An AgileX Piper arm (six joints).
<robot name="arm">
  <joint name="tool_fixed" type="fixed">
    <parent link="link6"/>
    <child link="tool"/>
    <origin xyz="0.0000 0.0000 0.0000" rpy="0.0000 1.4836 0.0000"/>
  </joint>
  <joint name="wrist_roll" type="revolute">
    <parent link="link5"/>
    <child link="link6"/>
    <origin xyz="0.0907 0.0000 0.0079" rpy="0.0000 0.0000 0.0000"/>
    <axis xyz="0.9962 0 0.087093"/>
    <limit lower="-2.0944" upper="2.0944"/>
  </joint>
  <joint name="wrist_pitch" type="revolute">
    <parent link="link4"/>
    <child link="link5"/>
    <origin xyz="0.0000 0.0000 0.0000" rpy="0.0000 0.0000 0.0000"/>
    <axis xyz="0 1 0"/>
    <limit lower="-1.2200" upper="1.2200"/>
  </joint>
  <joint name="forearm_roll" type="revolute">
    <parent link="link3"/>
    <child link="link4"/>
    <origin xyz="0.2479 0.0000 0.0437" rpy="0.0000 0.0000 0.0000"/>
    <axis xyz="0.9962 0 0.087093"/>
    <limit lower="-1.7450" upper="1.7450"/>
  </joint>
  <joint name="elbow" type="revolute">
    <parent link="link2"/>
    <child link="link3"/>
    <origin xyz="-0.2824 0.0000 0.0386" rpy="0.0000 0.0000 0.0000"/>
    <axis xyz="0 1 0"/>
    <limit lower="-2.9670" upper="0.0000"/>
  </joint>
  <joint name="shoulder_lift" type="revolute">
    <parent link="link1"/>
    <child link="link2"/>
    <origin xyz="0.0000 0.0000 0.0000" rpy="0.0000 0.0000 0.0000"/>
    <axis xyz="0 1 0"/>
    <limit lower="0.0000" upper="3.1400"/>
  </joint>
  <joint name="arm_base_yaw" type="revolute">
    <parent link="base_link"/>
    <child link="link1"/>
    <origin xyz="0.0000 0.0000 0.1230" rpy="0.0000 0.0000 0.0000"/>
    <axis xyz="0 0 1"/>
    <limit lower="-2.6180" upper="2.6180"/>
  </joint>
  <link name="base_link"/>
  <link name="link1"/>
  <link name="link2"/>
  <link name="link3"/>
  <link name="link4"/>
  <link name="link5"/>
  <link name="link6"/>
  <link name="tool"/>
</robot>
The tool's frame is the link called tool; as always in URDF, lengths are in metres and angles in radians.
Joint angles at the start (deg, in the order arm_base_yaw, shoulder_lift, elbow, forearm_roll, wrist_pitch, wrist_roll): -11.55, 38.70, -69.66, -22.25, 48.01, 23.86
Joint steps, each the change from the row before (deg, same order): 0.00, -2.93, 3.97, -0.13, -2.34, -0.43; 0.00, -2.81, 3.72, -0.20, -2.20, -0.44; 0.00, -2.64, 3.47, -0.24, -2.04, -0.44; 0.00, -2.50, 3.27, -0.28, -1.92, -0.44; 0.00, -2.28, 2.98, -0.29, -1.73, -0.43; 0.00, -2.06, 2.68, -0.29, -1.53, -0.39; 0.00, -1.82, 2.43, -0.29, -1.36, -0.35; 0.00, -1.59, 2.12, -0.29, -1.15, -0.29; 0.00, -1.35, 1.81, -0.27, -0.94, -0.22
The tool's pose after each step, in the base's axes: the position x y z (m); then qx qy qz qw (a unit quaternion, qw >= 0). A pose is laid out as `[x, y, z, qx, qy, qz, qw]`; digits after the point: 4 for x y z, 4 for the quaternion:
[0.0667, -0.0389, 0.4679, 0.2119, 0.7255, -0.1276, 0.6423]
[0.0606, -0.0369, 0.4565, 0.2017, 0.7209, -0.1305, 0.6501]
[0.0552, -0.0351, 0.4453, 0.1920, 0.7164, -0.1337, 0.6573]
[0.0504, -0.0335, 0.4345, 0.1825, 0.7120, -0.1372, 0.6640]
[0.0463, -0.0321, 0.4243, 0.1736, 0.7081, -0.1409, 0.6698]
[0.0428, -0.0308, 0.4148, 0.1656, 0.7045, -0.1444, 0.6749]
[0.0401, -0.0298, 0.4060, 0.1583, 0.7015, -0.1478, 0.6789]
[0.0379, -0.0290, 0.3982, 0.1520, 0.6991, -0.1510, 0.6822]
[0.0362, -0.0283, 0.3913, 0.1469, 0.6972, -0.1537, 0.6847]

